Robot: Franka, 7 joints.
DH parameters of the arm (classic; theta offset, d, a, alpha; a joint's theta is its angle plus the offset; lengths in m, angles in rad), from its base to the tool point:
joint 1: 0 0.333 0 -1.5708
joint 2: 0 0 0 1.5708
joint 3: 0 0.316 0.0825 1.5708
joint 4: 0 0 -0.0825 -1.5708
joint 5: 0 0.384 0 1.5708
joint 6: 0 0 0.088 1.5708
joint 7: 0 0.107 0 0
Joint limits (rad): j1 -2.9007..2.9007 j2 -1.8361..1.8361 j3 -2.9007..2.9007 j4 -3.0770..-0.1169 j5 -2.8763..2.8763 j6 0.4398..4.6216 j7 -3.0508..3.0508
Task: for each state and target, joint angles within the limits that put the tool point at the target. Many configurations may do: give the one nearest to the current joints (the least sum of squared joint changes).
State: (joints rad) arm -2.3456 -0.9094 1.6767 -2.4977 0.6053 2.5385 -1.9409
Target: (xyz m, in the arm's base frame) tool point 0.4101 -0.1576 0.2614
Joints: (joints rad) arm -1.8487 -0.8693 1.6451 -2.5692 0.6073 2.4926 -1.9409
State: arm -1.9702 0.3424 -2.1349 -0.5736 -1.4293 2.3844 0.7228
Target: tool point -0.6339 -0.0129 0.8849
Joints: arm -2.4542 0.8354 -1.7741 -0.8002 -1.4288 2.4945 0.7228
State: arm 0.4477 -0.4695 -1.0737 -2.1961 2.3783 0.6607 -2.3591
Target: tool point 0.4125 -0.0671 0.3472
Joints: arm 0.5310 0.0877 -0.9505 -2.7020 2.2847 0.8817 -2.3591
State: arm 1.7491 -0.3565 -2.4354 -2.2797 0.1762 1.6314 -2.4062
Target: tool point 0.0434 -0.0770 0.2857
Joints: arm 1.6115 0.0771 -2.5833 -2.9869 -0.0403 0.7461 -2.4062
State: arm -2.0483 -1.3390 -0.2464 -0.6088 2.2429 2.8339 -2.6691
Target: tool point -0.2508 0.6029 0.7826
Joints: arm -1.6348 -1.4256 -0.5430 -0.9157 2.2602 3.0631 -2.6691
